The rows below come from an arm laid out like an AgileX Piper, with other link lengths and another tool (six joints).
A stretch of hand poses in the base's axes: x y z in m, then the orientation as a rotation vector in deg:
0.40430 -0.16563 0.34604 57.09 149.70 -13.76
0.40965 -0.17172 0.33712 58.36 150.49 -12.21
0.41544 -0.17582 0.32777 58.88 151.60 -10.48
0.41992 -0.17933 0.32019 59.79 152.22 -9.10
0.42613 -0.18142 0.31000 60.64 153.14 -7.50
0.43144 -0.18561 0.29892 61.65 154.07 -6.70
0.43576 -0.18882 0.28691 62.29 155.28 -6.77
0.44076 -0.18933 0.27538 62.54 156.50 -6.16
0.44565 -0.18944 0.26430 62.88 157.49 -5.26
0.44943 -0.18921 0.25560 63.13 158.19 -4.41
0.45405 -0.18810 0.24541 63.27 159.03 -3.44
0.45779 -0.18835 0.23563 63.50 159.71 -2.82
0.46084 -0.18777 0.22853 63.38 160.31 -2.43
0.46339 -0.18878 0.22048 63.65 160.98 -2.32
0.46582 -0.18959 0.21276 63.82 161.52 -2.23
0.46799 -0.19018 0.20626 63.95 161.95 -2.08
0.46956 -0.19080 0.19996 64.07 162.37 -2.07
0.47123 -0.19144 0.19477 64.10 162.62 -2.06
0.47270 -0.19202 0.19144 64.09 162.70 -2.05
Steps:
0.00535 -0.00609 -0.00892 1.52 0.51 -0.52
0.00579 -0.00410 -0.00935 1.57 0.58 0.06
0.00448 -0.00351 -0.00758 1.27 0.37 -0.33
0.00621 -0.00209 -0.01019 1.49 0.57 -0.21
0.00531 -0.00419 -0.01108 1.03 0.87 -0.38
0.00432 -0.00321 -0.01201 0.51 1.26 -0.15
0.00500 -0.00051 -0.01153 0.85 0.96 0.15
0.00489 -0.00011 -0.01108 0.96 0.71 0.06
0.00378 0.00023 -0.00870 0.81 0.45 0.05
0.00462 0.00111 -0.01019 0.90 0.52 0.16
0.00374 -0.00025 -0.00978 0.65 0.50 0.04
0.00305 0.00058 -0.00710 0.42 0.38 0.23
0.00255 -0.00101 -0.00805 0.34 0.64 -0.01
0.00243 -0.00081 -0.00772 0.27 0.50 0.02
0.00217 -0.00059 -0.00650 0.26 0.38 0.02
0.00157 -0.00062 -0.00630 0.17 0.40 0.02
0.00167 -0.00064 -0.00519 0.10 0.22 0.04
0.00147 -0.00058 -0.00333 0.03 0.06 0.02

